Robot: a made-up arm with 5 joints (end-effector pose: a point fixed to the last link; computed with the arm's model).
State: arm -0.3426 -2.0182 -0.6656 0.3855 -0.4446
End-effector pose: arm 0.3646 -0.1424 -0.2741 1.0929 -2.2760 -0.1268
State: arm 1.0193 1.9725 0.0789 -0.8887 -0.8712
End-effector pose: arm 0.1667 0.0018 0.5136 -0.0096 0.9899 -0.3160
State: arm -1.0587 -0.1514 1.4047 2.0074 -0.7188
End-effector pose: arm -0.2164 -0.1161 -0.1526 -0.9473 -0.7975 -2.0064
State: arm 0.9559 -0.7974 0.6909 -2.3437 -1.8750
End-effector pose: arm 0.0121 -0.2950 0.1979 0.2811 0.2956 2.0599
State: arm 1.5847 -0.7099 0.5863 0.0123 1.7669
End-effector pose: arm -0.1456 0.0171 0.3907 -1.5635 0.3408 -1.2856
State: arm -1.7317 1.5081 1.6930 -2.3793 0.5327
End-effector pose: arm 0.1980 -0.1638 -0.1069 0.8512 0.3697 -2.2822
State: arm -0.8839 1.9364 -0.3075 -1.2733 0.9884
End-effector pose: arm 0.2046 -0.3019 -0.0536 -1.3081 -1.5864 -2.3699
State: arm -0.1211 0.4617 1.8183 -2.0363 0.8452
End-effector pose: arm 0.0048 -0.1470 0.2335 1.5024 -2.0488 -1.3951
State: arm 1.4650 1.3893 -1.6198 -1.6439 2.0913
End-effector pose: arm 0.1310 0.1734 0.2358 -0.1953 2.0137 0.2619
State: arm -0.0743 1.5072 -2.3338 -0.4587 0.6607
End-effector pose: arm -0.0066 -0.0521 0.3119 2.2631 0.6557 -0.7243
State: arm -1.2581 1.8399 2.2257 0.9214 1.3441
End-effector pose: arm 0.3762 -0.2704 0.1259 -0.9412 0.6925 0.5214
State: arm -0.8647 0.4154 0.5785 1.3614 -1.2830
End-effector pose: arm -0.2351 -0.3066 -0.0646 -0.6284 -0.7194 -0.8809
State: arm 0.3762 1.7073 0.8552 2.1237 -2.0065
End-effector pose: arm 0.1563 -0.1594 0.5296 -2.0867 -0.9237 1.3372
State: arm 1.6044 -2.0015 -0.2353 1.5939 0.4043
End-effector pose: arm 0.2283 -0.3271 0.2925 0.1875 -0.9047 0.3985
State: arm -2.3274 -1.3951 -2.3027 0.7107 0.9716
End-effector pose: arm 0.1492 0.2793 0.2488 -1.5960 1.6054 -1.3778
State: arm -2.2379 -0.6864 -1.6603 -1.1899 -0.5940
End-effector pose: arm 0.0493 0.2136 0.1559 -1.0896 1.6247 1.0441
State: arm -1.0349 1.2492 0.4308 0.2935 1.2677
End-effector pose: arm 0.1766 -0.4417 -0.0593 -0.0534 2.1943 0.8251
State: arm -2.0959 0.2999 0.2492 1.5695 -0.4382
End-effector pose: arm -0.2394 0.0030 -0.1649 0.9919 1.0760 -0.9789
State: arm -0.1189 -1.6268 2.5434 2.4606 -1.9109
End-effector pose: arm -0.0619 -0.1845 -0.2898 0.8508 -0.1965 0.4680
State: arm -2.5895 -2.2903 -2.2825 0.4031 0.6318
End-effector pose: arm 0.3991 0.1346 0.1861 -1.3408 2.6957 -0.2044
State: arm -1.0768 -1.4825 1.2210 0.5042 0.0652
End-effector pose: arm -0.1099 0.1834 -0.2985 0.1009 -0.6171 -1.8304
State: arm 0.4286 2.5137 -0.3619 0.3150 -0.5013
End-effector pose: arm 0.3602 -0.1492 0.4542 -0.6045 1.9173 -0.8899
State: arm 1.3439 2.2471 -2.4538 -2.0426 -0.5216
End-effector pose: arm 0.2274 0.0947 0.1157 -0.3400 -1.2262 -0.2030
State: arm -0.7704 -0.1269 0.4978 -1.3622 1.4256
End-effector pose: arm -0.0576 -0.2247 -0.0135 -0.7466 0.9497 1.1149
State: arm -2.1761 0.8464 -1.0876 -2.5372 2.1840
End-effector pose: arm -0.0209 -0.1567 -0.1928 0.6325 -1.2801 1.2702
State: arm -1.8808 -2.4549 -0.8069 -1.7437 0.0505
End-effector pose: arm 0.2746 0.1047 -0.1516 -0.9996 -1.8926 -0.6521
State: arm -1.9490 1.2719 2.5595 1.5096 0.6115
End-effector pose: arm 0.0826 -0.3272 -0.1583 0.2718 -0.3141 -0.3178
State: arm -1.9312 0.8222 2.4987 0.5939 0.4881
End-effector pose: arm -0.0231 -0.3334 -0.0876 -0.3655 -0.1401 0.0087
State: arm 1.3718 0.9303 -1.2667 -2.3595 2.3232
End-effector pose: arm 0.0203 0.2469 0.2386 -1.5828 1.9808 0.9441
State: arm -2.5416 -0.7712 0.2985 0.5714 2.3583
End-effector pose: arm -0.1170 0.3773 -0.0855 -2.2592 -0.9962 -1.7418
